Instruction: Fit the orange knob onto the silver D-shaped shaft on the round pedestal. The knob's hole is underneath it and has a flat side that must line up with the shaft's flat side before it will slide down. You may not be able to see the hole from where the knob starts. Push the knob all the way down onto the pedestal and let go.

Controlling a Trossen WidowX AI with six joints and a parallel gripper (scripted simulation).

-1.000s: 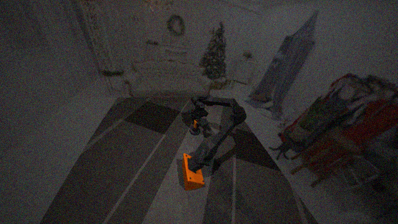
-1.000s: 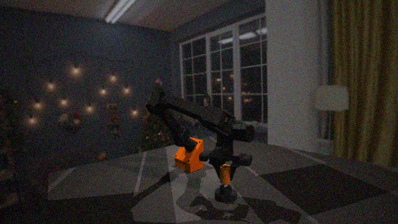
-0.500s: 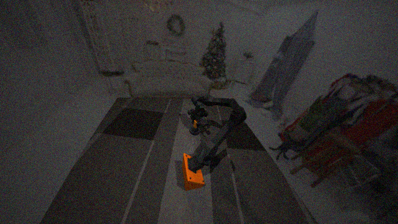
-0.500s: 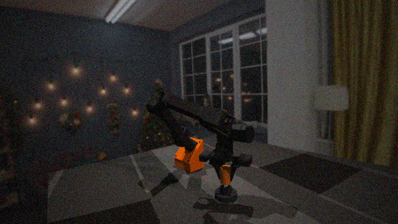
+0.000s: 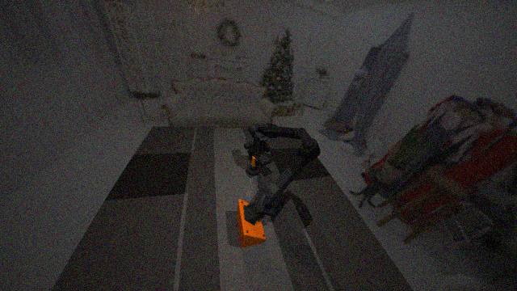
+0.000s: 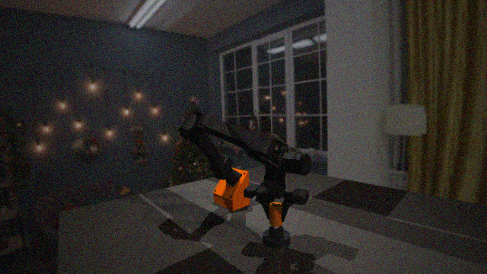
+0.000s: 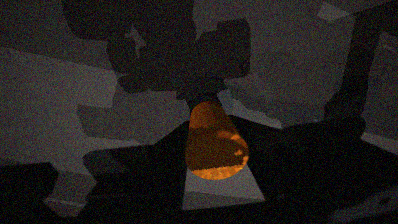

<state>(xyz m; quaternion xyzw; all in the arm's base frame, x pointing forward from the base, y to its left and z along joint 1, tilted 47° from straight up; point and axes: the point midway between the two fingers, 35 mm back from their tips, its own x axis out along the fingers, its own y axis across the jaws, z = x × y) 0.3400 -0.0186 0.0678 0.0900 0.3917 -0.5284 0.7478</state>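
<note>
My gripper tip is 40 mm above the round pedestal. The rest, counted from my gripper tip: orange knob: 30 mm above.
</note>
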